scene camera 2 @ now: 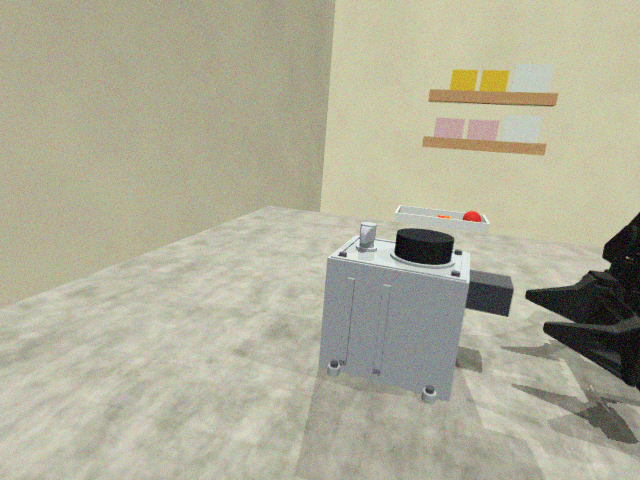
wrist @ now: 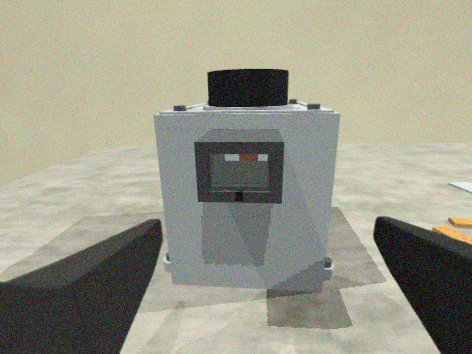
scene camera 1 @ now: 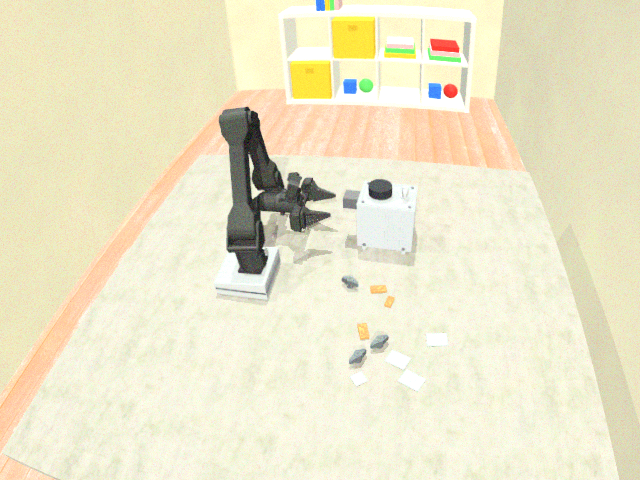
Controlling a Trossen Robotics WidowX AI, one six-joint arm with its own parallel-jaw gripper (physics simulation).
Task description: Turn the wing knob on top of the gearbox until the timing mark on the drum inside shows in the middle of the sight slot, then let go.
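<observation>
The pale grey gearbox stands upright. A silver wing knob stands on its top beside a wide black round cap; in the wrist view the knob does not show. The sight slot's dark hood juts from the side facing my gripper. In the wrist view an orange-red timing mark shows on a white band inside, a little right of the slot's middle. My gripper is open and empty, short of the hood.
Grey stones, orange pieces and several white squares lie on the mat, on the near side of the gearbox in scene camera 1. A white tray with a red ball is behind in scene camera 2.
</observation>
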